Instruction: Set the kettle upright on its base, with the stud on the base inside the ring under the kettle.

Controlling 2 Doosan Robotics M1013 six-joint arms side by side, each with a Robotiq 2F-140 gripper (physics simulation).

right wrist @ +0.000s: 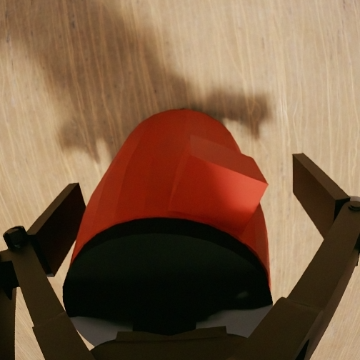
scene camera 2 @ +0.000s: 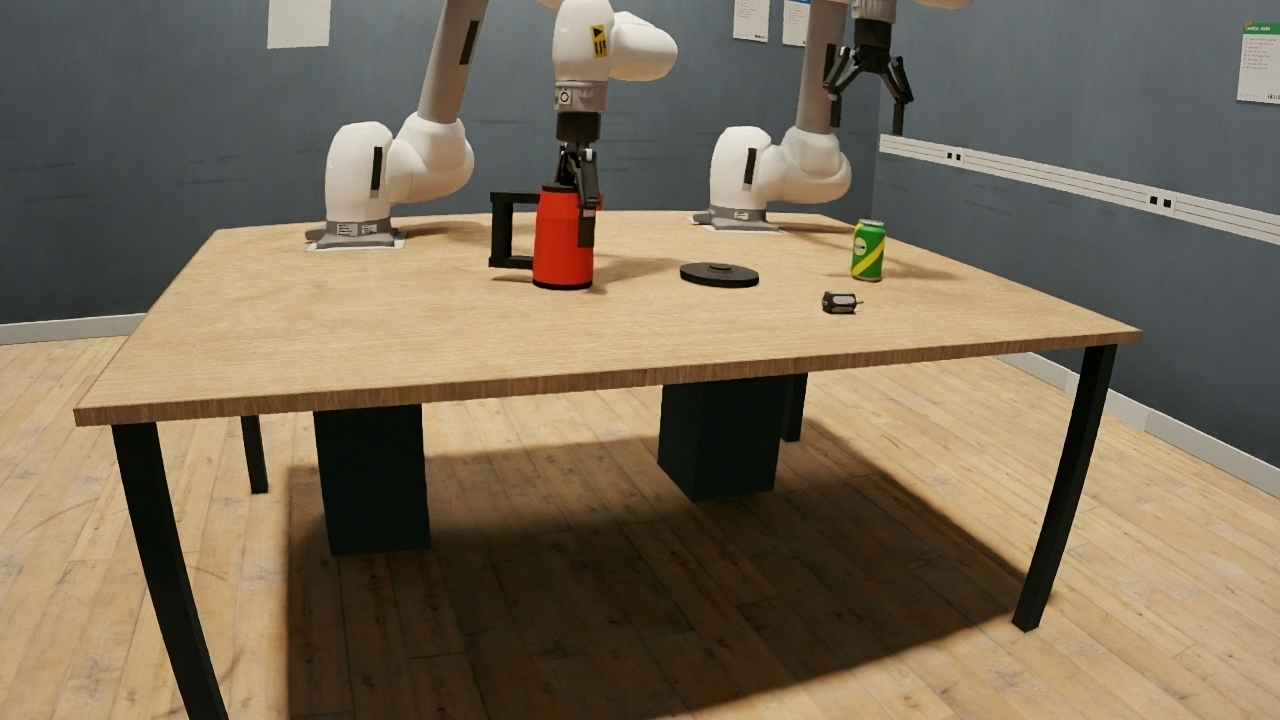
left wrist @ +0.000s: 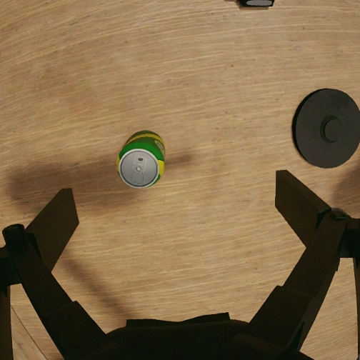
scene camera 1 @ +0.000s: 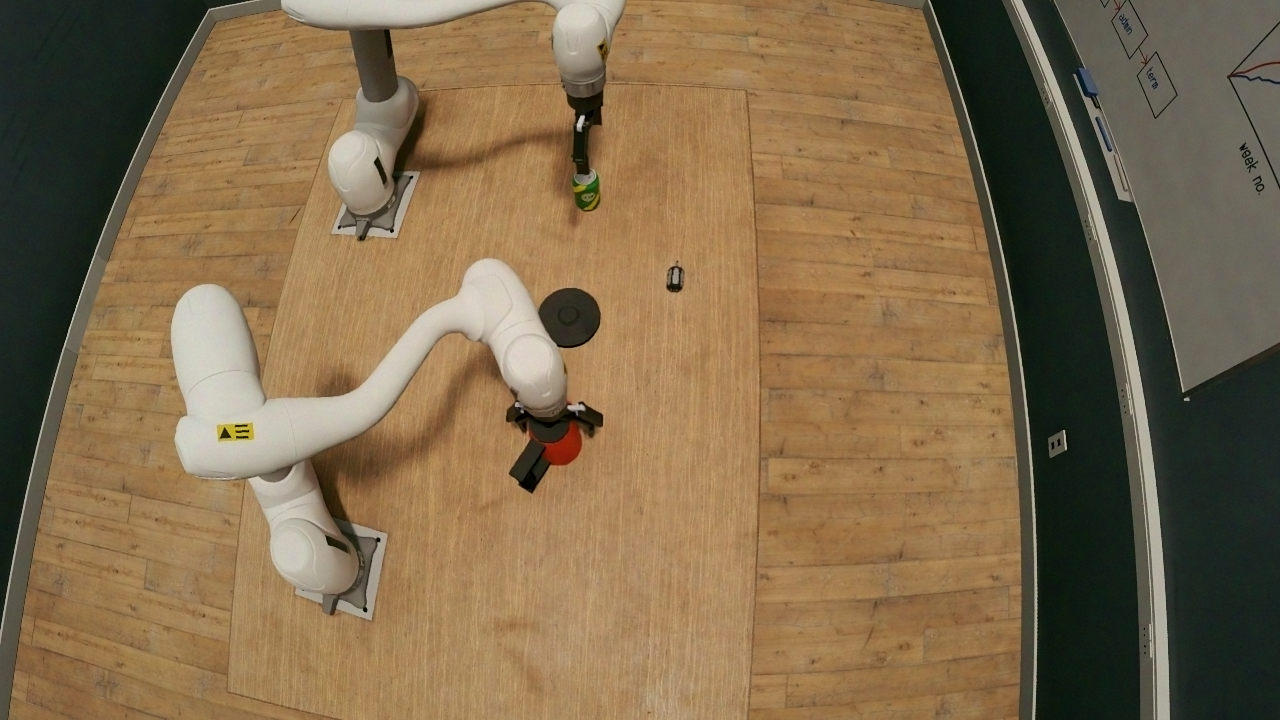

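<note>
The red kettle (scene camera 1: 563,449) (scene camera 2: 562,240) (right wrist: 150,175) stands upright on the table, with its black handle (scene camera 1: 529,466) (scene camera 2: 503,231) toward the lower left in scene camera 1. The ring under it is hidden. The round black base (scene camera 1: 583,333) (scene camera 2: 699,275) (left wrist: 314,146) lies flat, apart from the kettle, its stud (scene camera 1: 567,315) (scene camera 2: 718,266) (left wrist: 332,129) facing up. My right gripper (scene camera 1: 554,422) (scene camera 2: 581,214) (right wrist: 185,187) is open, lowered over the kettle's top, with a finger at either side of the body. My left gripper (scene camera 2: 866,128) (left wrist: 174,197) is open and empty, high above the table.
A green and yellow can (scene camera 1: 587,193) (scene camera 2: 867,252) (left wrist: 142,162) stands upright below the left gripper. A small black and grey motor-like object (scene camera 1: 674,278) (scene camera 2: 839,302) (left wrist: 257,2) lies on the table (scene camera 1: 662,537) (scene camera 2: 358,340). The right arm reaches close beside the base in scene camera 1.
</note>
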